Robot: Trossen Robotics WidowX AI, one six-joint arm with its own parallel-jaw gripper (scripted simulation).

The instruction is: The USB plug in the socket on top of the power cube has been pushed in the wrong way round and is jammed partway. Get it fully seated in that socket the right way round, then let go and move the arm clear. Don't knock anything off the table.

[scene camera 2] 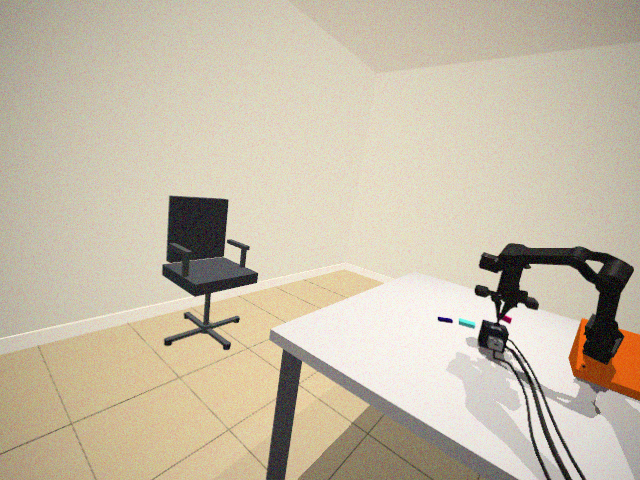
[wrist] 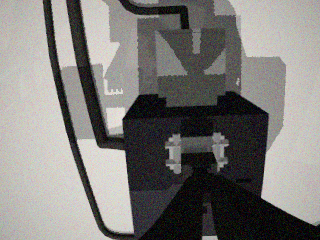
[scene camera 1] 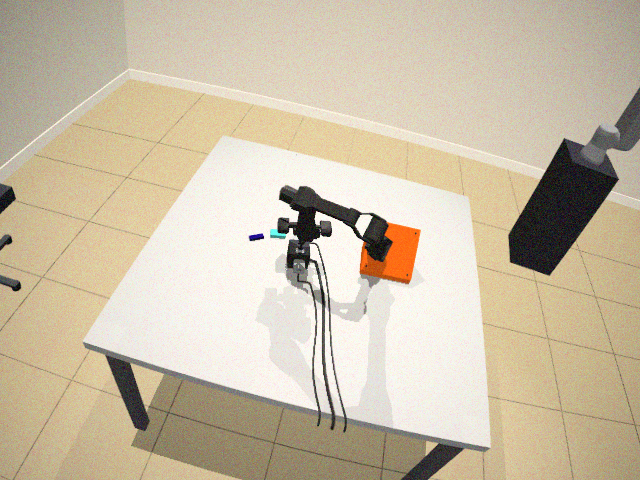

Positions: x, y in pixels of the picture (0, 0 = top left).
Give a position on a power cube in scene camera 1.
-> At 293, 244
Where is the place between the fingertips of my gripper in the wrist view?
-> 204, 186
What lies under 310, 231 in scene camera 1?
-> My gripper.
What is my gripper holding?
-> A USB plug.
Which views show my gripper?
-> Scene camera 2, the wrist view and scene camera 1: all of them.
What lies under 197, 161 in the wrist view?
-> A USB plug.
